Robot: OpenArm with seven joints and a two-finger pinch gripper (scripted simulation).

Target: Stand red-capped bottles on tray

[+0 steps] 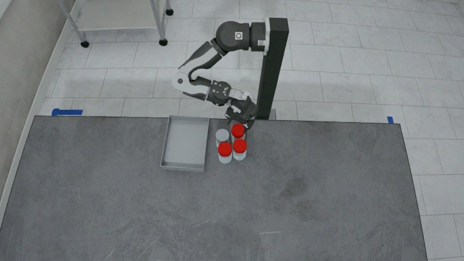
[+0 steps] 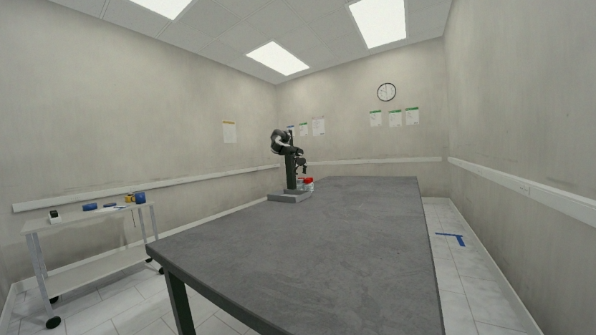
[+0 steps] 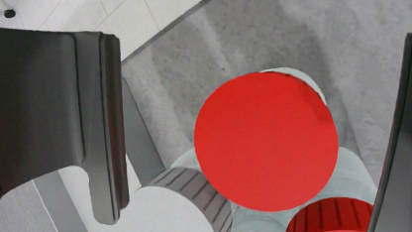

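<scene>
The grey-capped bottle lies 3 cm ahead of my hand, 7 cm to the right of it and 9 cm below it. Also, from my hand: grey tray (3 cm ahead, 23 cm to the right, 12 cm below).
</scene>
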